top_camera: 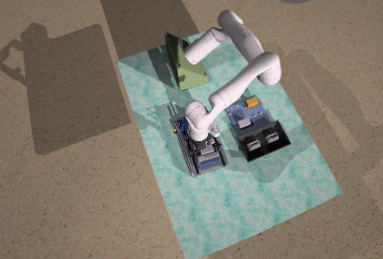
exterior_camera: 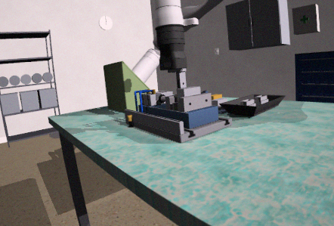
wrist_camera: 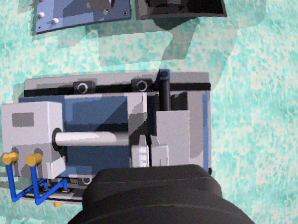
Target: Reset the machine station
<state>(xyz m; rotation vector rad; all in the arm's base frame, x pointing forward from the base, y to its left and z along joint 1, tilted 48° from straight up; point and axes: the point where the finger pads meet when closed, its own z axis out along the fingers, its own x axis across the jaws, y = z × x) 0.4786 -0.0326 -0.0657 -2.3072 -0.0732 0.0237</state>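
The gray blank lies 20 mm ahead of my hand and 20 mm below it. Also, from my hand: fixed jaw 50 mm ahead, 10 mm to the left, 40 mm below; blue infeed plate 120 mm behind, 280 mm to the left, 120 mm below; vise 50 mm behind, 80 mm below.
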